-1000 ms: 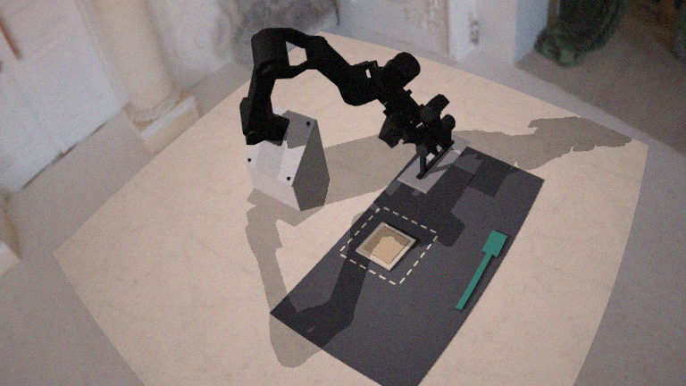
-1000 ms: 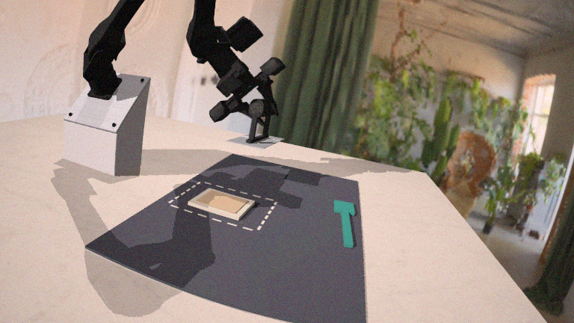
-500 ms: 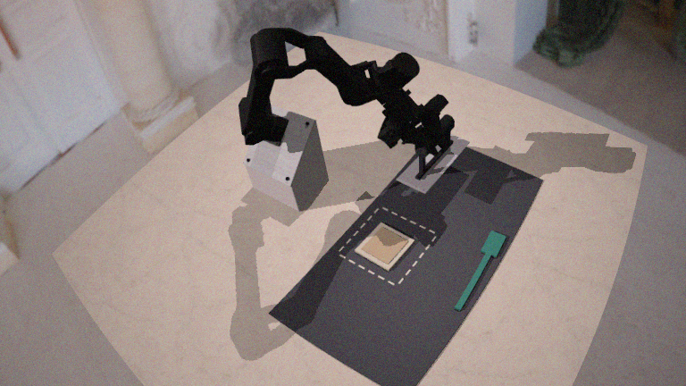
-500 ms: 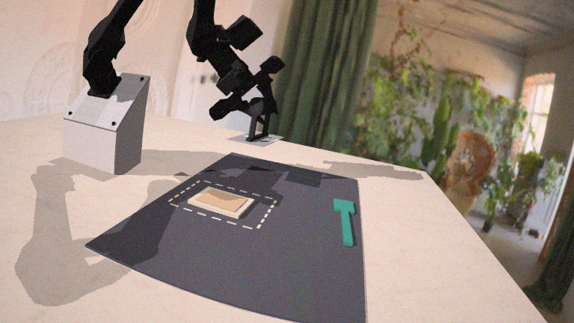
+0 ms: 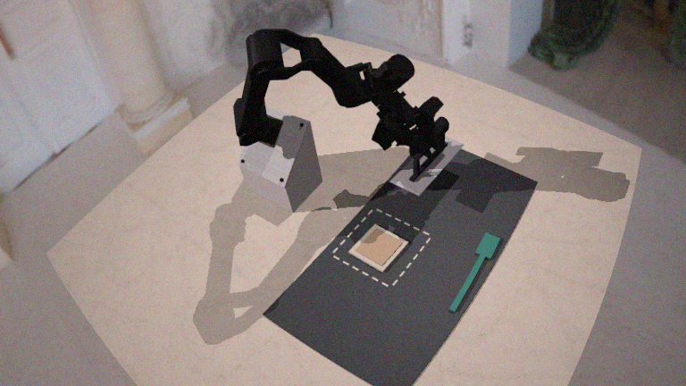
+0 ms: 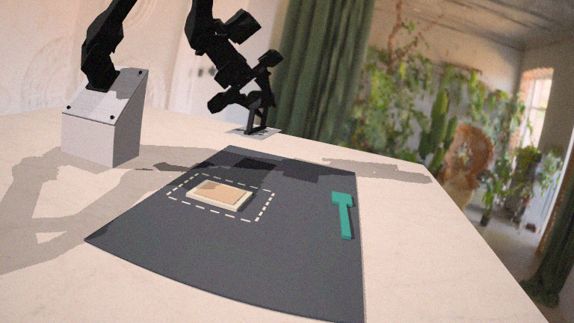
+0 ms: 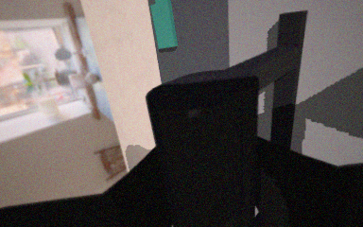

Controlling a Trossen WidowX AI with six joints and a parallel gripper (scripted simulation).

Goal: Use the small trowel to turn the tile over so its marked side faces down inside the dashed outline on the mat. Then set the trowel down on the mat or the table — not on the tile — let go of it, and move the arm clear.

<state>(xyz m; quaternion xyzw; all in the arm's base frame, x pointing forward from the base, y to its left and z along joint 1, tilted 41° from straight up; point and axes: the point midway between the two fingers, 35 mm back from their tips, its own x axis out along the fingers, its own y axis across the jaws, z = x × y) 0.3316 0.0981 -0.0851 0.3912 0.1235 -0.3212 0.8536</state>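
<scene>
The small trowel is 3 cm behind my gripper tip and 1 cm below it. The rest, counted from my gripper tip: tile 19 cm to the right, 13 cm below, 3 cm behind; then green t-shaped tool 18 cm ahead, 13 cm to the right, 13 cm below; then dark mat 15 cm below, 14 cm to the right, 4 cm ahead.
</scene>
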